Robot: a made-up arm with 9 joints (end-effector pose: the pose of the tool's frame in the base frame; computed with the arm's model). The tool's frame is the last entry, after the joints.
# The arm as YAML. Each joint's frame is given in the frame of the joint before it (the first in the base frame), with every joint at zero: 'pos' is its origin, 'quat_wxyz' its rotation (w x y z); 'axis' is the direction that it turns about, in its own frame. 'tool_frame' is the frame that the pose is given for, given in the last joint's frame.
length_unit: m
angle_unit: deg
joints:
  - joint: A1
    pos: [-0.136, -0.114, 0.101]
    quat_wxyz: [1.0, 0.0, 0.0, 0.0]
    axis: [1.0, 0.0, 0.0]
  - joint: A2
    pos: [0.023, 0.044, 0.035]
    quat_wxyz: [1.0, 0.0, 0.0, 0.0]
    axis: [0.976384, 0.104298, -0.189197]
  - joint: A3
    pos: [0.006, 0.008, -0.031]
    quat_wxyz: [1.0, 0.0, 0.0, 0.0]
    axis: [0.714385, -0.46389, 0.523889]
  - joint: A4
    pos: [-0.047, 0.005, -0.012]
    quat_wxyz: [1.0, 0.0, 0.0, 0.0]
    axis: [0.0, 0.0, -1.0]
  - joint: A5
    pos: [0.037, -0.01, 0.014]
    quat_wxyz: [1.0, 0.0, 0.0, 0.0]
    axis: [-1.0, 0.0, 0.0]
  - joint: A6
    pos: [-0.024, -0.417, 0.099]
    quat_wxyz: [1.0, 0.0, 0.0, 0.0]
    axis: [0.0, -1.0, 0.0]
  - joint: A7
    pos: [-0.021, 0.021, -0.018]
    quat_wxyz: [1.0, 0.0, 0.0, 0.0]
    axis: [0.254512, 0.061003, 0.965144]
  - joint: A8
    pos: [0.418, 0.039, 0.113]
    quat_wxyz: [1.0, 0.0, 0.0, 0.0]
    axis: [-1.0, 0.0, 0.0]
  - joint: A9
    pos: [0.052, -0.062, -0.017]
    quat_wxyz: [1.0, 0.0, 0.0, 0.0]
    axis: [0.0, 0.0, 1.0]
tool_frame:
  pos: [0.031, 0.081, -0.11]
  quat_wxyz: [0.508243, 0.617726, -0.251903, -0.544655]
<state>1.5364 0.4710 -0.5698 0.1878 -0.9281 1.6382 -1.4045 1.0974 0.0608</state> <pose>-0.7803 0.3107 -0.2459 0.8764 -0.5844 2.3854</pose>
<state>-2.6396 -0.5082 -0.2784 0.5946 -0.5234 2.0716 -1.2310 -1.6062 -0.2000</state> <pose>-0.9148 0.3137 0.0646 0.8931 1.3890 0.3562</pose>
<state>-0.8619 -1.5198 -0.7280 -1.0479 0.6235 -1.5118 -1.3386 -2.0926 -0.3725</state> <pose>0.6025 0.3470 -0.0066 -0.0846 -1.7001 0.9200</pose>
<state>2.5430 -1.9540 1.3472 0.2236 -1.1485 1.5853 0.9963 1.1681 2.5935</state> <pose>0.1973 -0.1637 -0.3384 1.6685 -1.4084 0.4859</pose>
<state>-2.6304 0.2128 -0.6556 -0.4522 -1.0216 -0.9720 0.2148 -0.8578 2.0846</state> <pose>-0.1182 -0.3404 0.3493 1.1032 0.2389 -0.9668</pose>
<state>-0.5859 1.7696 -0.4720 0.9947 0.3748 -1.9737 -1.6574 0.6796 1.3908</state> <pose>-0.7073 -0.5490 0.2861 1.2558 -2.5379 1.0800</pose>
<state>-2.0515 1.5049 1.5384 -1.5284 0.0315 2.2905 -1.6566 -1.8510 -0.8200</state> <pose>0.5226 0.0673 0.6365 0.7065 -2.4629 0.3071</pose>
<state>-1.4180 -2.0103 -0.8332 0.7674 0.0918 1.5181 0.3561 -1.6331 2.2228</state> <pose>-0.1531 -0.3539 -0.2092 -2.3082 1.5186 -0.8761</pose>
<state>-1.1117 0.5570 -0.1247 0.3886 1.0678 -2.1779 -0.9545 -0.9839 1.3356</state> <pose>-0.4809 -0.0394 0.6308 -0.4149 -1.3634 -2.3852</pose>
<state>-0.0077 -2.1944 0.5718 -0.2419 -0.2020 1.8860 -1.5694 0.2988 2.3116</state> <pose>0.3478 0.0342 0.7556 0.6034 0.1679 1.1685</pose>
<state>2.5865 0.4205 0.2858 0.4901 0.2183 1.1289 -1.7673 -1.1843 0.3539</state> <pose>-0.6237 0.4993 -0.2359 0.8212 0.4029 1.4868</pose>
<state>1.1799 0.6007 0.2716 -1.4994 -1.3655 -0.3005 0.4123 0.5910 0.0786</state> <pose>-0.1106 -0.0549 0.6498 -2.0697 -1.2037 -1.5304</pose>
